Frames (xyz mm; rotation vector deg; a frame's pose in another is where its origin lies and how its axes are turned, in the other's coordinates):
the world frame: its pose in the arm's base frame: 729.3 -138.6 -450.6 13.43 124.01 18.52
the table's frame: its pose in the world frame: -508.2 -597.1 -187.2 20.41 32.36 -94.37
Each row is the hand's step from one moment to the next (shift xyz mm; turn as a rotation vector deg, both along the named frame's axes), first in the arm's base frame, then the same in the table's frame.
Working: the arm's base frame: its pose in the table's frame: -448.0 639.5 -938.3 87.71 -124.05 58.71

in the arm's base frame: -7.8 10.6 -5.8 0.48 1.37 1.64
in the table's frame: -7.5 11.4 -4.7 -1.18 -1.23 -1.38
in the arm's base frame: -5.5 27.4 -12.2 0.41 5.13 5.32
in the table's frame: -24.6 17.2 -5.1 -3.99 -3.07 -5.43
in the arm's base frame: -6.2 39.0 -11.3 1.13 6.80 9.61
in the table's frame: -34.8 19.1 -10.6 -5.12 -6.25 -8.63
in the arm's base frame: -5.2 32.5 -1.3 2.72 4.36 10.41
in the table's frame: -27.7 10.3 -14.5 -3.40 -8.35 -7.31
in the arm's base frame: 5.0 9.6 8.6 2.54 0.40 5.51
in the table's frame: -9.3 -7.7 -6.6 -0.49 -5.53 -2.48
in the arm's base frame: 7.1 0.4 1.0 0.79 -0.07 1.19
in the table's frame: -3.0 -5.6 3.4 -0.06 -1.39 -0.33
